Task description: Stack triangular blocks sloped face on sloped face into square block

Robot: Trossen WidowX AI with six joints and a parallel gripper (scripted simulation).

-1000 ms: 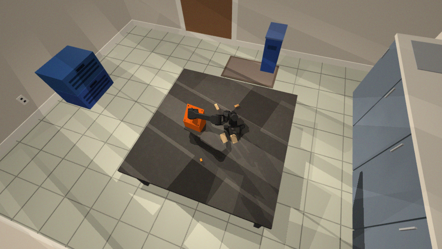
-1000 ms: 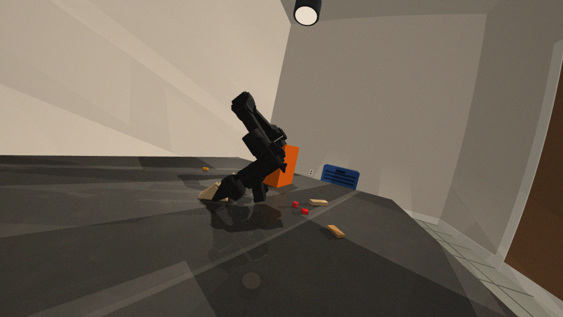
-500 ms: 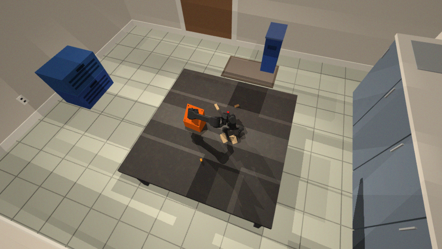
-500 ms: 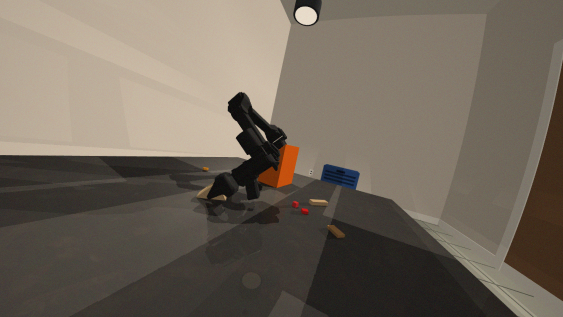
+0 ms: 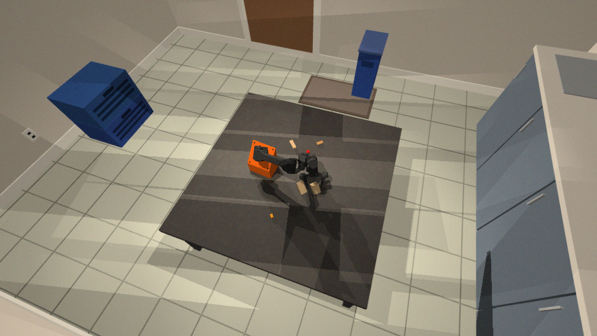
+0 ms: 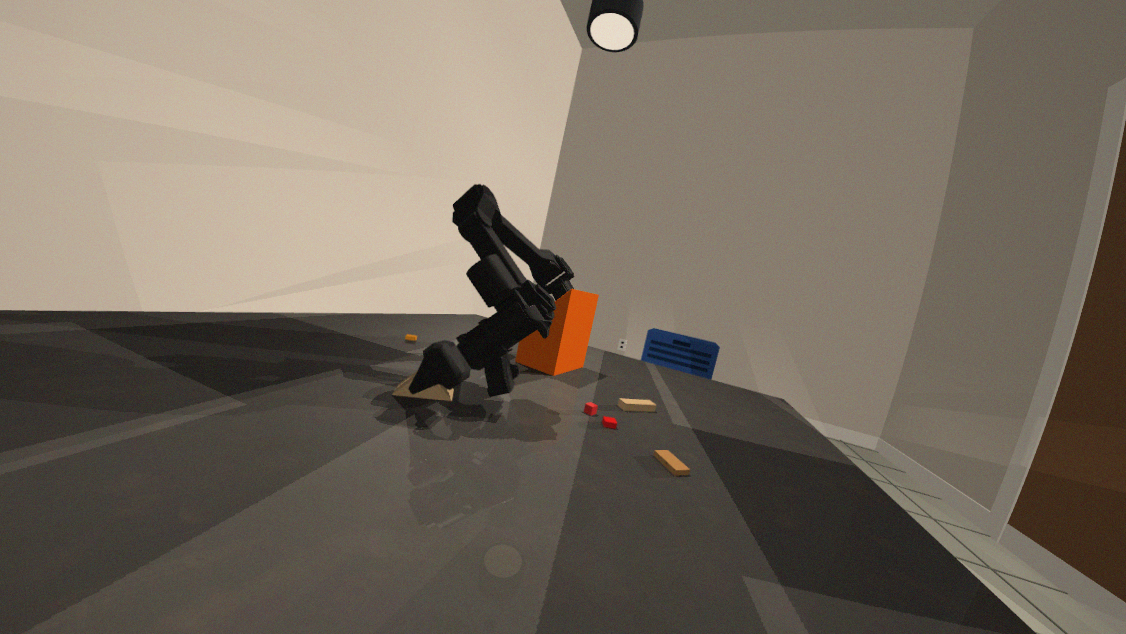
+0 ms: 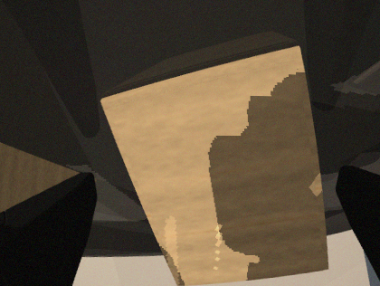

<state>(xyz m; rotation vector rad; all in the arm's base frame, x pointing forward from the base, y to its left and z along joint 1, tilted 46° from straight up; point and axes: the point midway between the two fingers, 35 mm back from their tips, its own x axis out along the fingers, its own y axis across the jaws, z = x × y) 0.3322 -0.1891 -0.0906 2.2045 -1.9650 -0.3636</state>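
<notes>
The tan triangular block is 10 mm above my gripper tip.
</notes>
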